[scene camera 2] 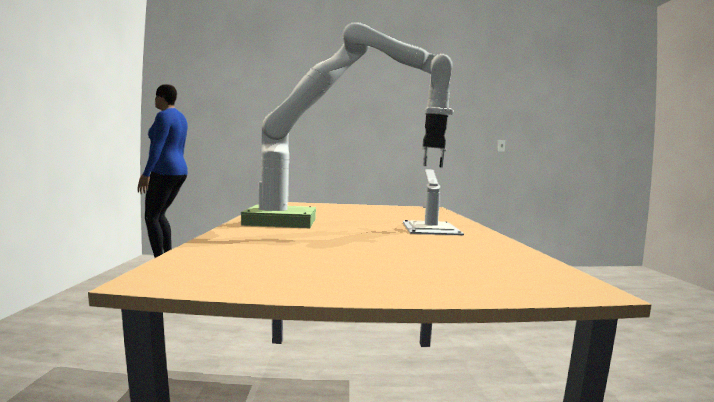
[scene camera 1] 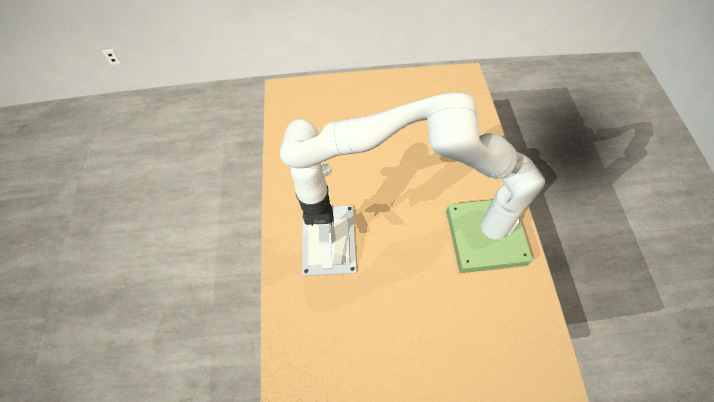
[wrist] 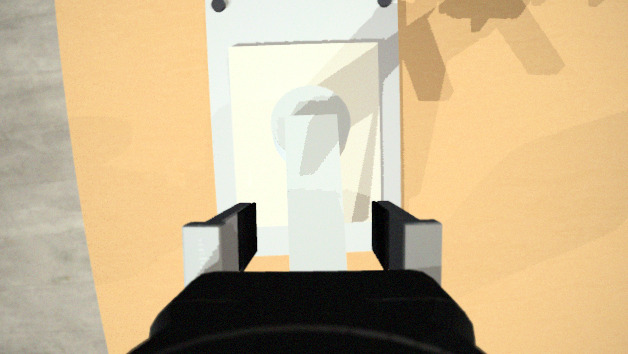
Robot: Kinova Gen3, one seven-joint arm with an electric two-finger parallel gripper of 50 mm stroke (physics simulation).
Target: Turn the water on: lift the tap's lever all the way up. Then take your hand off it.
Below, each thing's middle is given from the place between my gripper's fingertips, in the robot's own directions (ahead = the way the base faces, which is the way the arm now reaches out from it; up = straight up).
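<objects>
I see that the white base plate [scene camera 1: 339, 212] is 210 mm below my hand and 40 mm to the right of it. The tap lever [wrist: 310, 124] is 50 mm below my hand.
</objects>
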